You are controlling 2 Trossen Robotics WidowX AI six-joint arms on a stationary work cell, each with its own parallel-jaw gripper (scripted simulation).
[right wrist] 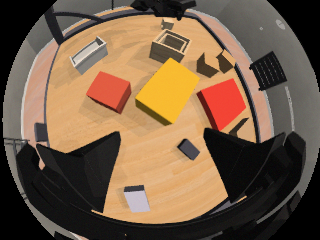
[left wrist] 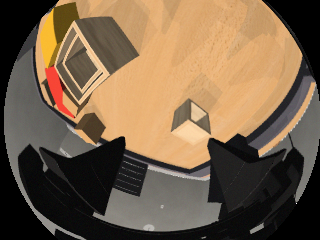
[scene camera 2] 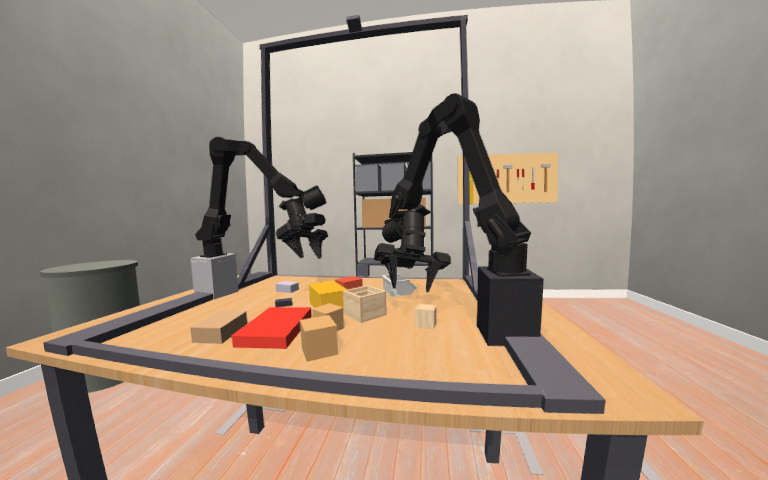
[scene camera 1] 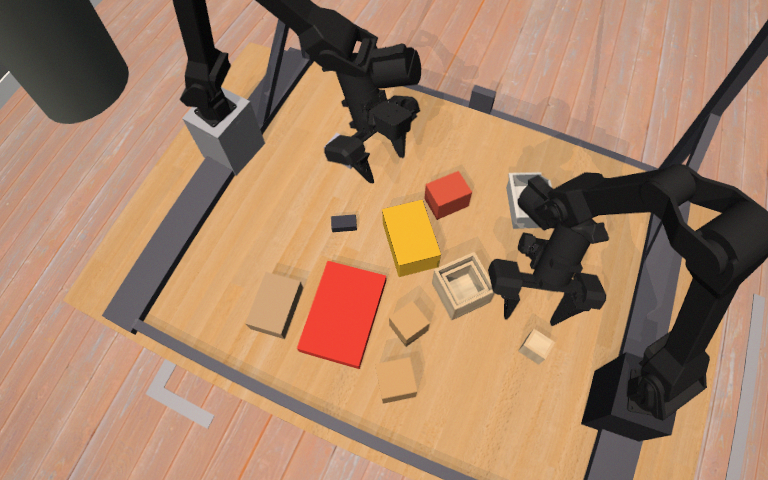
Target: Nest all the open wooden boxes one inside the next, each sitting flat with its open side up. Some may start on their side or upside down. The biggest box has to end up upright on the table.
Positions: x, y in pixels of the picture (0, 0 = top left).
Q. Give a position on a red block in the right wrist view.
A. At 111, 91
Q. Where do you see an open wooden box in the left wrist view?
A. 83, 70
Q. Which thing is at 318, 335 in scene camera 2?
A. A cube.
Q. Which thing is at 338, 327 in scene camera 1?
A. A red slab.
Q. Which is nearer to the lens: the open wooden box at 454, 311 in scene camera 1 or the white open tray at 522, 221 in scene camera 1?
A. The open wooden box.
